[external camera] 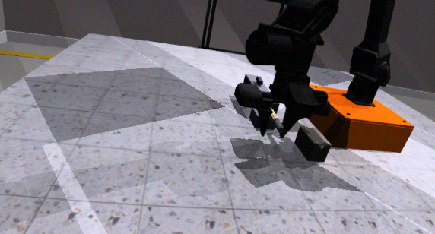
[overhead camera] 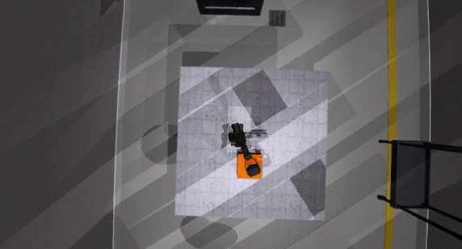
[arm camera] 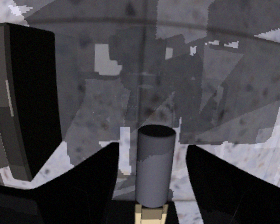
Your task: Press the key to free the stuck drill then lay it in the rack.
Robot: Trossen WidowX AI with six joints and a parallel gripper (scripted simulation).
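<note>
Right now my gripper tip is 40 mm to the left of the drill and 40 mm below it. Round my gripper tip: key 160 mm to the right, 40 mm above, 10 mm behind; then block housing 140 mm to the right, 30 mm above, 10 mm behind; then rack 80 mm behind, 30 mm to the left, 10 mm above.
</note>
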